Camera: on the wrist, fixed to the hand. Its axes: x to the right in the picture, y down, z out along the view.
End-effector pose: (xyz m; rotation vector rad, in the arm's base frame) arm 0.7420 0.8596 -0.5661 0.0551 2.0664 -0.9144
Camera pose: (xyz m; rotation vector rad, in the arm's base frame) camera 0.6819 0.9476 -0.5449 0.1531 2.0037 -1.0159
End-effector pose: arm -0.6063 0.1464 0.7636 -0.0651 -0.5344 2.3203
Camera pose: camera -0.6049 0.1629 0.6563 -0.0179 -0.3968 2.3799
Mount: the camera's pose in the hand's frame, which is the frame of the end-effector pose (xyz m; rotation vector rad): -0.0014 0.0310 -0.1041 0.1191 0.0003 0.0337
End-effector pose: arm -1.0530 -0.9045 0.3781 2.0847 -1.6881 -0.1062
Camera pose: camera -1.0466 -0.8770 0.4830 2.1401 -1.7680 0.0054
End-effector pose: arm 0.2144 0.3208 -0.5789 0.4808 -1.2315 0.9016
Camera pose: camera 0.2514 0.4161 -0.6157 0.5560 -1.1931 1.0076
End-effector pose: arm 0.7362 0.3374 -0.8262 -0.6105 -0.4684 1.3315
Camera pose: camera 0.7790 0.3251 -0.9253 -0.5218 -0.3770 1.3809
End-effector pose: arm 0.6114 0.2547 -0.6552 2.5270 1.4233 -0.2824
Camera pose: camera 0.6431 0.2681 -0.5522 2.6425 1.4018 -0.3713
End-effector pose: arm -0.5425 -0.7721 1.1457 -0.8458 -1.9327 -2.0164
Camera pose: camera -0.5508 -0.8766 1.1743 -0.8431 -2.0018 -1.8616
